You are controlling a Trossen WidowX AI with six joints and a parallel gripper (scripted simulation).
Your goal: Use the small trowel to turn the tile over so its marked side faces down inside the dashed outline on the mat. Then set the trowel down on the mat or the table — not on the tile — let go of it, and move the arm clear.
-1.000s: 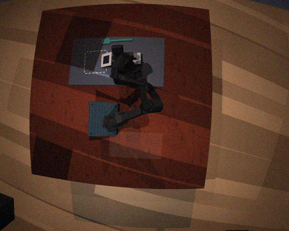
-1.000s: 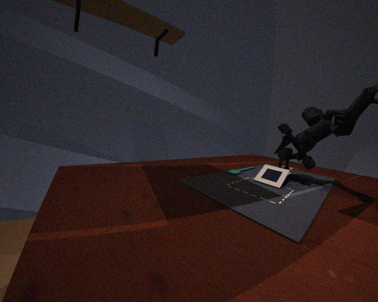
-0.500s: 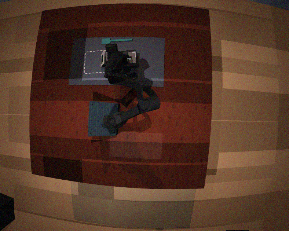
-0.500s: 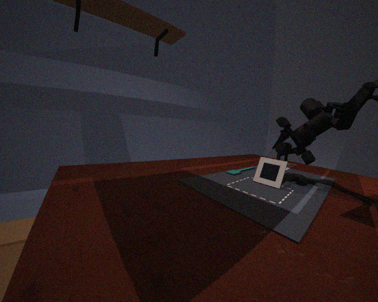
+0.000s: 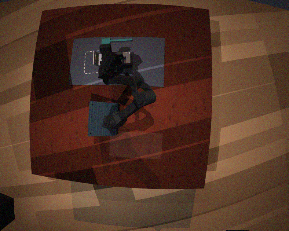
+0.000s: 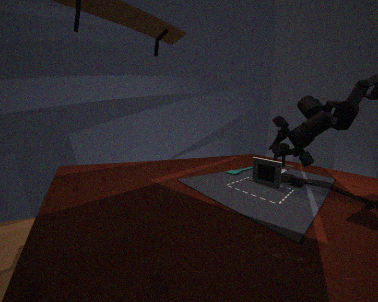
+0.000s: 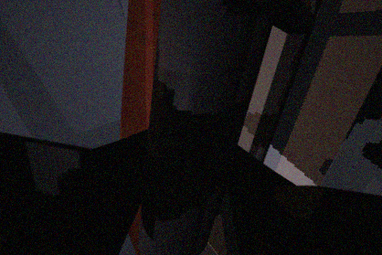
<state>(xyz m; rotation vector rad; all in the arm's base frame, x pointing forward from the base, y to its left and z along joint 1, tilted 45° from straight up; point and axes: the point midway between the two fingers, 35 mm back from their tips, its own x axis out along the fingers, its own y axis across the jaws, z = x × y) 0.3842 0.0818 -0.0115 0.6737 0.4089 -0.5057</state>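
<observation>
My gripper tip is now 120 mm above the grey mat, 20 mm to the left of it and 20 mm past it. The rest, counted from my gripper tip: trowel (30 mm behind, 10 mm below); teal flat tool (120 mm ahead, 90 mm below, 20 mm to the left); white tile (90 mm to the left, 50 mm below, 40 mm behind).
</observation>
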